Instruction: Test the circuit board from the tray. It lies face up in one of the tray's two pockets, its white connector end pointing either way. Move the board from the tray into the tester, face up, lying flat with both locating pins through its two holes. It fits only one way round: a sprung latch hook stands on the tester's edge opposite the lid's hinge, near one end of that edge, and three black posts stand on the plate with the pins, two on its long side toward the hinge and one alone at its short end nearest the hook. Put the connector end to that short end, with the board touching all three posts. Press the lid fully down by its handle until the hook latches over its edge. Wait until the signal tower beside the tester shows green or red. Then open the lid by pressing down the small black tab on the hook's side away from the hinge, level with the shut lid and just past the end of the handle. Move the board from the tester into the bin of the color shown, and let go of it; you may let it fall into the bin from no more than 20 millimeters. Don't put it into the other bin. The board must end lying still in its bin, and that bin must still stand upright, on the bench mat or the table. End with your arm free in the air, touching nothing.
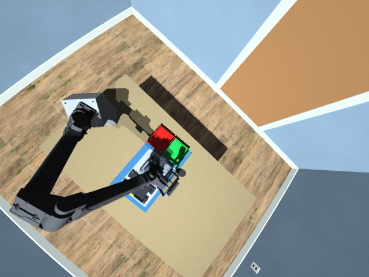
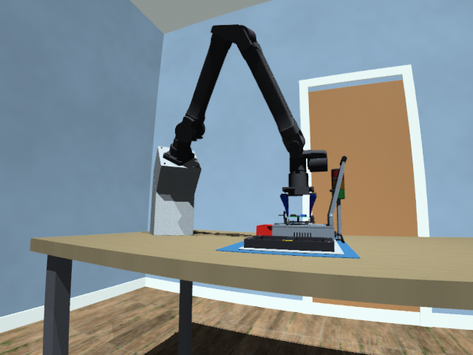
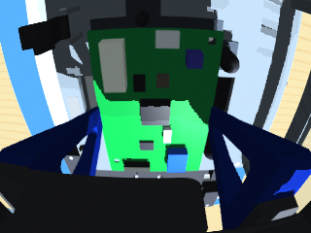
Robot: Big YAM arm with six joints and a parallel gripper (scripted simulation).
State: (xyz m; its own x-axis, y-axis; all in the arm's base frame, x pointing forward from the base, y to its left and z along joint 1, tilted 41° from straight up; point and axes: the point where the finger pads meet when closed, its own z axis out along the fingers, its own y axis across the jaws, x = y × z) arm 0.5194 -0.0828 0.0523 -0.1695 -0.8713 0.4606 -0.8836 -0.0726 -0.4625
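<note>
The green circuit board is right at my hand. From my hand the other things lie so: black latch hook 7 cm to the left, 5 cm behind; then tester plate 2 cm below, 1 cm to the left, 1 cm ahead; then tester lid 12 cm ahead, 9 cm above, 2 cm to the right.
</note>
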